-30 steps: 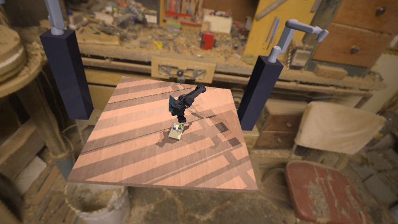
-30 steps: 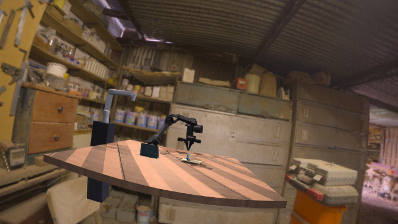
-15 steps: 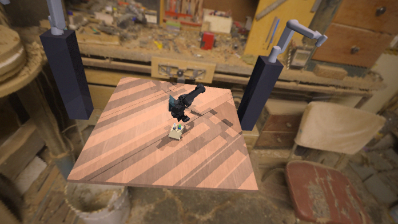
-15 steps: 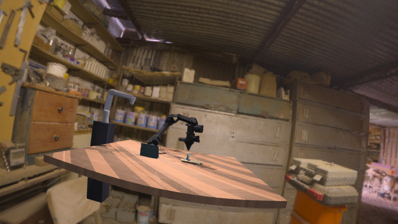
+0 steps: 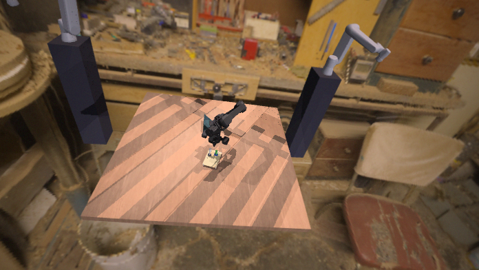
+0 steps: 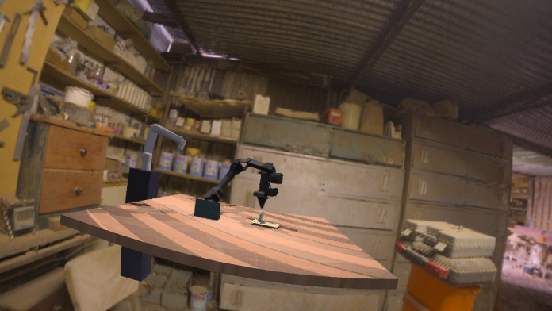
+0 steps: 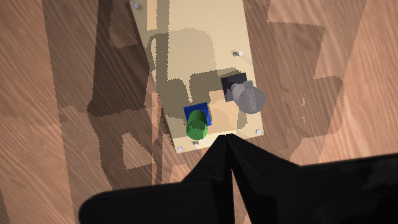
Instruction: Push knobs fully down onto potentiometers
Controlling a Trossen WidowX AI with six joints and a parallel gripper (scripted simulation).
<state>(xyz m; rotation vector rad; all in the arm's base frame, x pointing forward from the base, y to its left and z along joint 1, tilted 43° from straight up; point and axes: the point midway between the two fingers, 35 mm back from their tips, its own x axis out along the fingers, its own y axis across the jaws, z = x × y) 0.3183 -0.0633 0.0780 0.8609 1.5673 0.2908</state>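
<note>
Right now the grey knob is 3 cm to the right of my gripper tip, 3 cm below it and 1 cm ahead of it. Also, from my gripper tip: potentiometer with knob (5 cm below, 3 cm to the right, 1 cm ahead); then green knob (6 cm below, 2 cm to the left).
</note>
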